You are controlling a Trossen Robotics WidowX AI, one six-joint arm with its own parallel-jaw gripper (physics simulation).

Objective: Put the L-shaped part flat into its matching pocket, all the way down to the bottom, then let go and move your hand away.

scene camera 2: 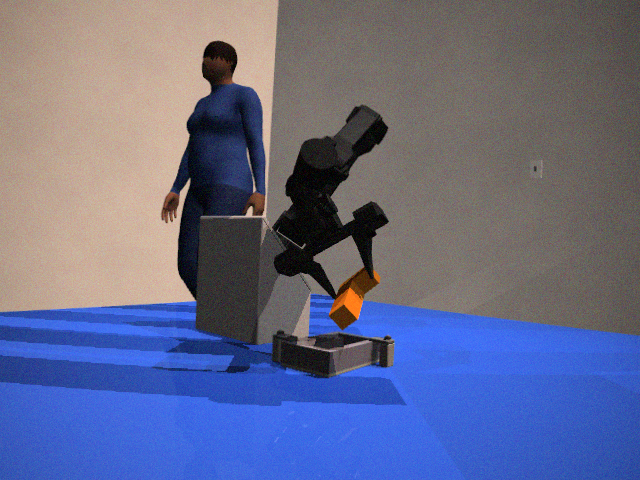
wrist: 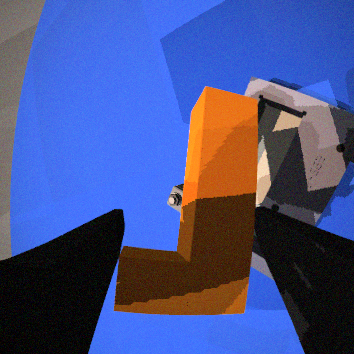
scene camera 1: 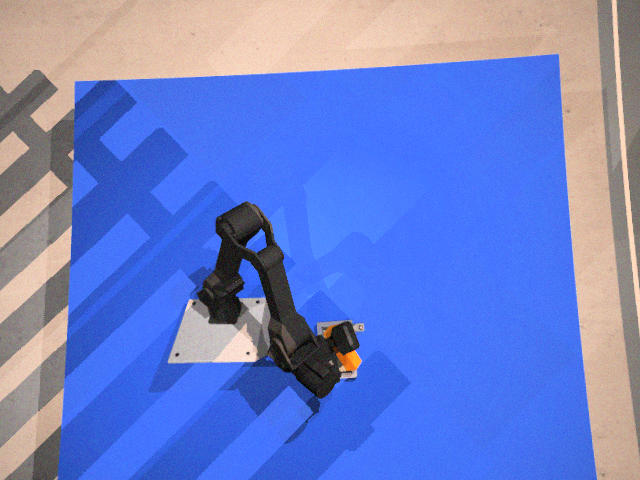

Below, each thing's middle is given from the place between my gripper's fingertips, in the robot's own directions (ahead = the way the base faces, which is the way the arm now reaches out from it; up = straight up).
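Labels:
Orange L-shaped part (scene camera 2: pixel 345 310): 1 cm below my hand, 1 cm to the right of it.

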